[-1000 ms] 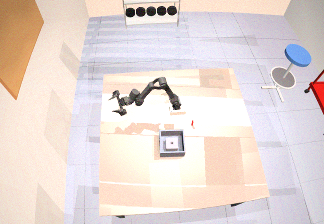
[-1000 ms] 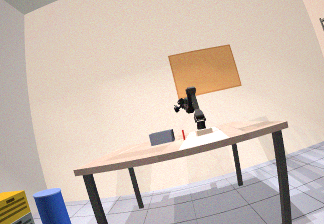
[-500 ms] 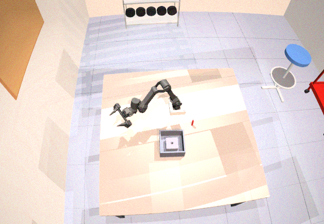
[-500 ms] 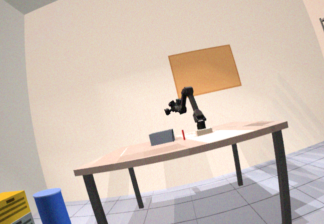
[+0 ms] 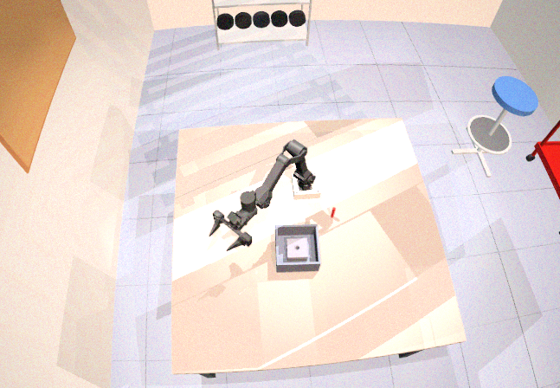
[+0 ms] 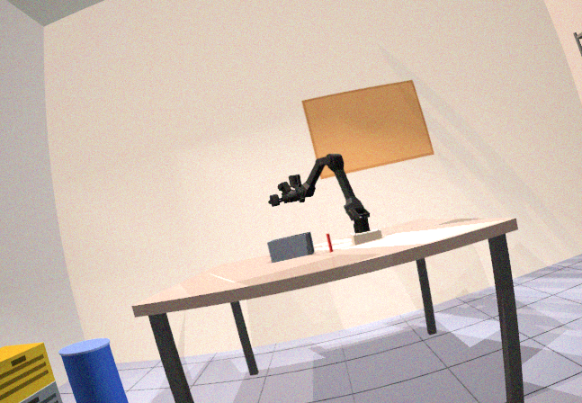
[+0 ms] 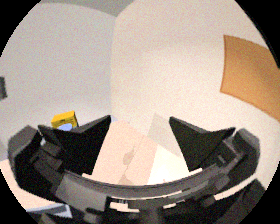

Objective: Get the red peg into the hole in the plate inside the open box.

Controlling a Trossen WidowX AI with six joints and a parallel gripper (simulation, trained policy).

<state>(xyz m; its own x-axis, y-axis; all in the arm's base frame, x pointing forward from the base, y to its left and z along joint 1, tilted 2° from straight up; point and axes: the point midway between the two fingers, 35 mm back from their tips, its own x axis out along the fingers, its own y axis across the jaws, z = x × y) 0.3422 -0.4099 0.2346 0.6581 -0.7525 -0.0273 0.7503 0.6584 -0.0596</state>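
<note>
My gripper tip is 540 mm to the right of the red peg, 260 mm above it and 180 mm past it. Round my gripper tip: pale plate (330 mm to the left, 250 mm below, 30 mm behind); then grey box (330 mm to the left, 270 mm below, 30 mm behind).
</note>
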